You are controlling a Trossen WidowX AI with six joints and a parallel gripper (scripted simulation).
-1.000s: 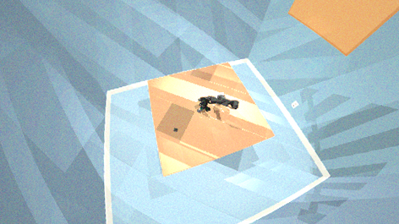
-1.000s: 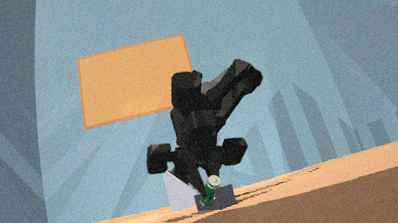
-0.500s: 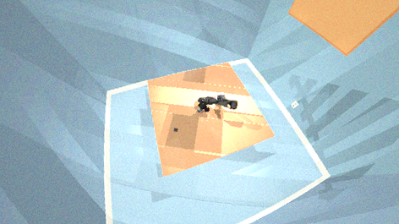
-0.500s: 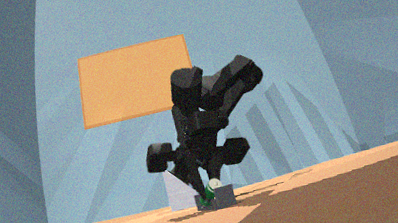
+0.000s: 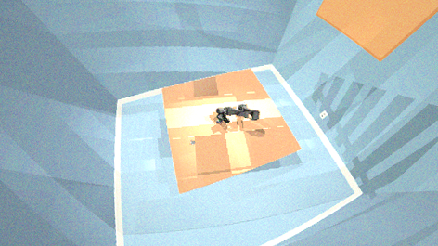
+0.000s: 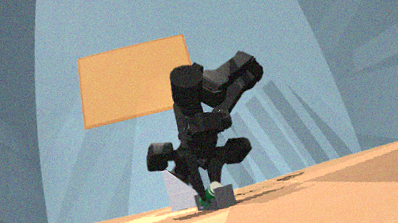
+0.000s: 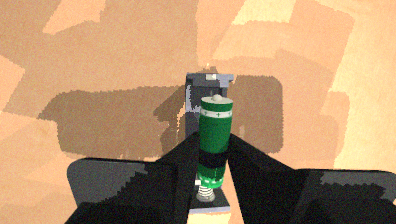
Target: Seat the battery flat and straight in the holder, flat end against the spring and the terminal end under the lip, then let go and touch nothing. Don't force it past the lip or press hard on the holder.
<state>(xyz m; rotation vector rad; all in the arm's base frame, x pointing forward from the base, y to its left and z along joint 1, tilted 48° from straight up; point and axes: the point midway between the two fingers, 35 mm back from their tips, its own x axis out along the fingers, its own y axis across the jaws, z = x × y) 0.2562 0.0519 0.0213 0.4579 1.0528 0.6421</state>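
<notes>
The battery is 1 cm above my gripper tip. The rest, counted from my gripper tip: dark remote battery door 36 cm ahead, 15 cm to the left, 2 cm below.
</notes>
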